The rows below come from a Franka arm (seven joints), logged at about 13 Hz.
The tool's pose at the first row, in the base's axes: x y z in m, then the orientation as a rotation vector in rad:
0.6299, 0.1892, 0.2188, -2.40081, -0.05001, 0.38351
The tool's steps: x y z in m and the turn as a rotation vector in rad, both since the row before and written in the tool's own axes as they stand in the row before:
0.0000, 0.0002, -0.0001, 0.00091, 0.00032, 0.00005
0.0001, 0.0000, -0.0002, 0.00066, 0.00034, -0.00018
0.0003, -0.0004, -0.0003, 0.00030, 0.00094, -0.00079
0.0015, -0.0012, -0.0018, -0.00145, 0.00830, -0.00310
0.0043, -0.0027, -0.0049, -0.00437, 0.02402, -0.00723
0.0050, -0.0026, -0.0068, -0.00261, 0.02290, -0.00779
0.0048, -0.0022, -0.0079, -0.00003, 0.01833, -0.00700
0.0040, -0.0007, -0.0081, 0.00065, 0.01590, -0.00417
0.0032, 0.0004, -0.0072, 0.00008, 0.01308, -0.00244
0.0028, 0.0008, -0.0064, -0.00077, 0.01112, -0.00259
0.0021, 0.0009, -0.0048, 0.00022, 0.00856, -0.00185
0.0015, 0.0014, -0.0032, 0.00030, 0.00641, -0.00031
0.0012, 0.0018, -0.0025, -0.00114, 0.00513, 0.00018
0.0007, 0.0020, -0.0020, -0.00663, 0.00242, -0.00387
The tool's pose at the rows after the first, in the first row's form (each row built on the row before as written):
0.6299, 0.1890, 0.2187, -2.39998, -0.04962, 0.38309
0.6301, 0.1889, 0.2188, -2.39937, -0.04955, 0.38256
0.6305, 0.1891, 0.2192, -2.39916, -0.05001, 0.38105
0.6325, 0.1891, 0.2209, -2.40172, -0.05026, 0.36972
0.6382, 0.1886, 0.2251, -2.40927, -0.04894, 0.33769
0.6449, 0.1869, 0.2306, -2.41454, -0.04847, 0.30659
0.6515, 0.1841, 0.2368, -2.41643, -0.04867, 0.28123
0.6572, 0.1799, 0.2425, -2.41741, -0.04645, 0.26007
0.6618, 0.1753, 0.2470, -2.41865, -0.04349, 0.24313
0.6657, 0.1708, 0.2508, -2.42043, -0.04170, 0.22851
0.6686, 0.1672, 0.2535, -2.42096, -0.04005, 0.21729
0.6706, 0.1642, 0.2547, -2.42127, -0.03750, 0.20938
0.6721, 0.1613, 0.2552, -2.42290, -0.03510, 0.20328
0.6730, 0.1585, 0.2553, -2.42948, -0.03943, 0.19877

